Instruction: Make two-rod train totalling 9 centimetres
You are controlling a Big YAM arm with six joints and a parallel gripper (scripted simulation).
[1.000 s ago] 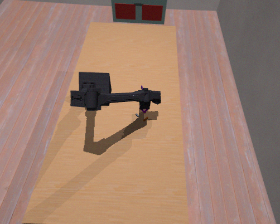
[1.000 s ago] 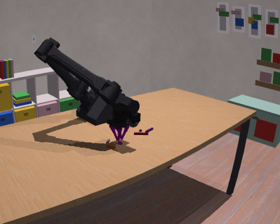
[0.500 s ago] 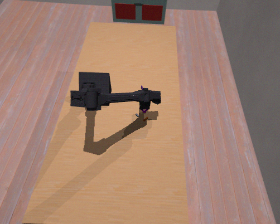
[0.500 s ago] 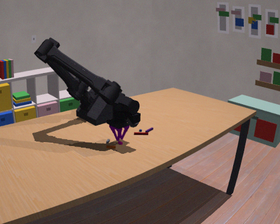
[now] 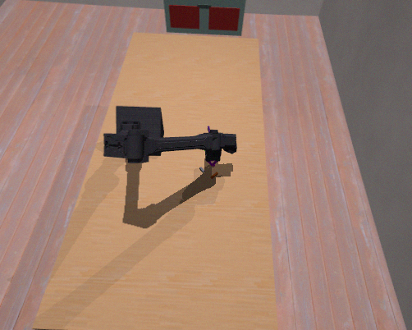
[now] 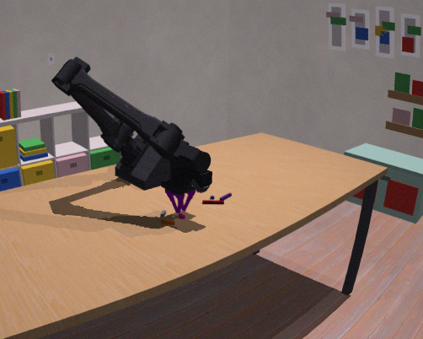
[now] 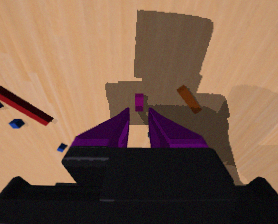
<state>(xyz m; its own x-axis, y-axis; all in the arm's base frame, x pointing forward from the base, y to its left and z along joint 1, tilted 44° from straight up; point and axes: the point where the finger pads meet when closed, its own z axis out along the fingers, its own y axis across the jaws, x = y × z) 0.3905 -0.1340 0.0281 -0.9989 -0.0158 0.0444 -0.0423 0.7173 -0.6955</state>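
Now: hand 2 cm above the magenta rod. From my hand the other things lie so: red rod: 1 cm behind, 15 cm to the left, 2 cm below; orange rod: 1 cm ahead, 6 cm to the right, 2 cm below; grey rod: 5 cm behind, 3 cm to the right, 2 cm below.
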